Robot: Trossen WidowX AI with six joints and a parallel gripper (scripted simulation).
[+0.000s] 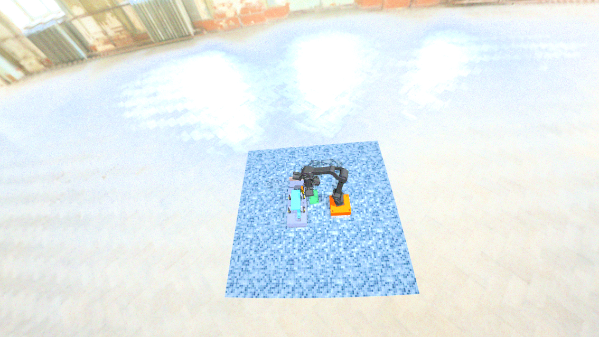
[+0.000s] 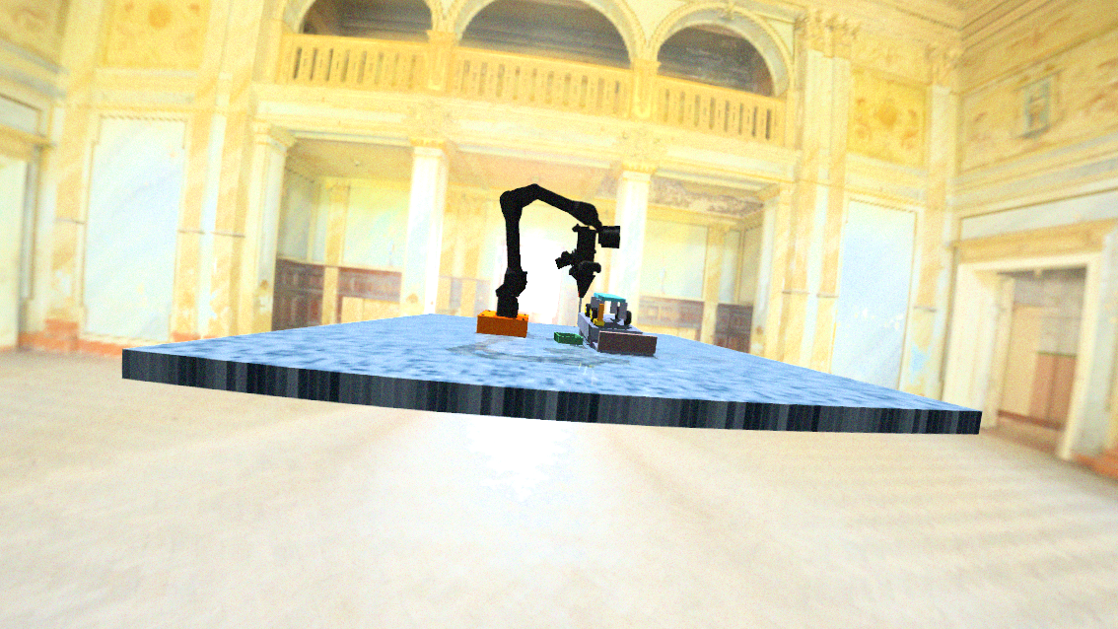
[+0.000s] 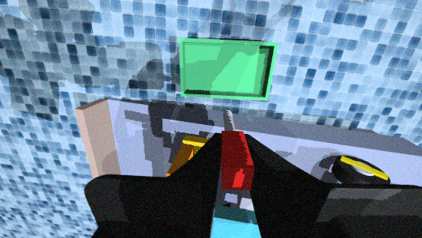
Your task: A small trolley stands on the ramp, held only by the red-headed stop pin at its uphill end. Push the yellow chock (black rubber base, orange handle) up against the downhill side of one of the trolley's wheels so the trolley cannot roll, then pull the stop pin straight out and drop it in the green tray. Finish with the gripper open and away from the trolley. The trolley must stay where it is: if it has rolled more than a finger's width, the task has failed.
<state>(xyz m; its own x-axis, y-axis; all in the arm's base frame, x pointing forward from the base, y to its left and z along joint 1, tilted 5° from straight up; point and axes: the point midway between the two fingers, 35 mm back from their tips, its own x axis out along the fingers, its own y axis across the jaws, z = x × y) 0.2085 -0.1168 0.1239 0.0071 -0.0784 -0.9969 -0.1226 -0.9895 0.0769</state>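
The green tray lies 140 mm below my gripper tip, 30 mm behind it and 10 mm to the left of it. From my gripper tip the other things lie so: red-headed stop pin: right at my gripper tip; trolley: 120 mm ahead, 70 mm to the left, 30 mm below; yellow chock: 60 mm below, 50 mm ahead, 30 mm to the right.
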